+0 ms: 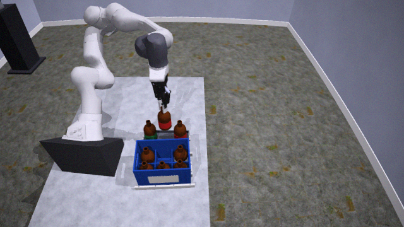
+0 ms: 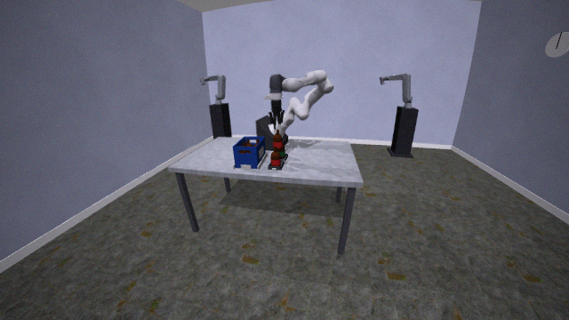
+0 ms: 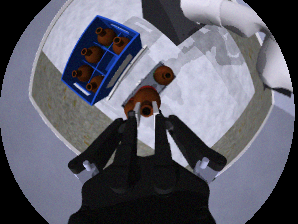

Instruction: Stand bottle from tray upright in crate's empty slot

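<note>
Now: hand 9 cm above the bottle. The rest, counted from my hand: dark tray 27 cm below; then crate 2 cm ahead, 23 cm to the right, 20 cm below.
</note>
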